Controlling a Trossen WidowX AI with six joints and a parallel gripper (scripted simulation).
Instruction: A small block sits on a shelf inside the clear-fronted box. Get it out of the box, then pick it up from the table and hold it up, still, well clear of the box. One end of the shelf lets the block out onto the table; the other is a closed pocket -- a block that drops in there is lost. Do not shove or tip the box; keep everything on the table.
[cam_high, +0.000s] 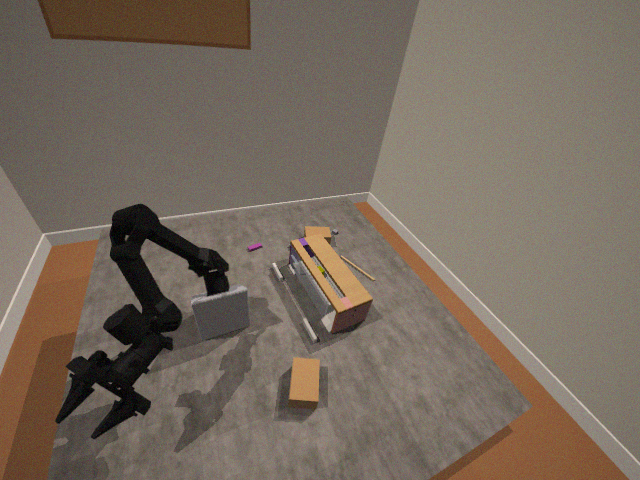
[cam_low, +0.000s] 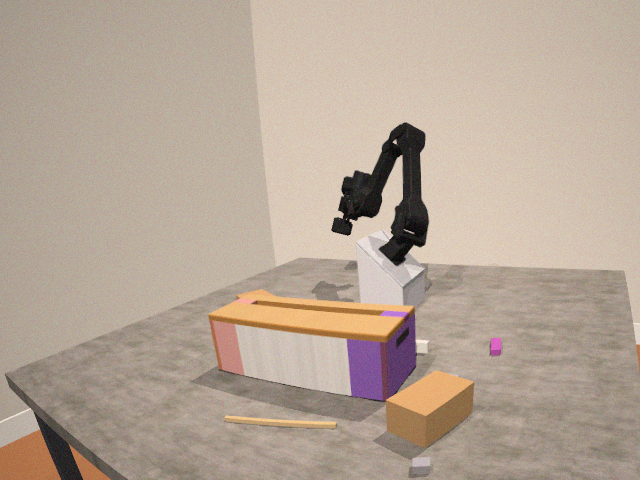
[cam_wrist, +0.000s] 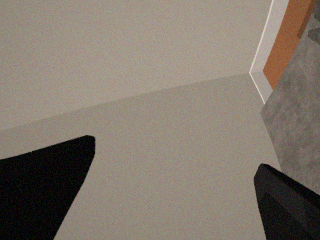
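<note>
My gripper tip is 690 mm short of the yellow-green block, 330 mm to the right of it and 140 mm above it. From my gripper tip the other things lie so: wooden stick: 910 mm ahead, 370 mm to the left, 220 mm below.
</note>
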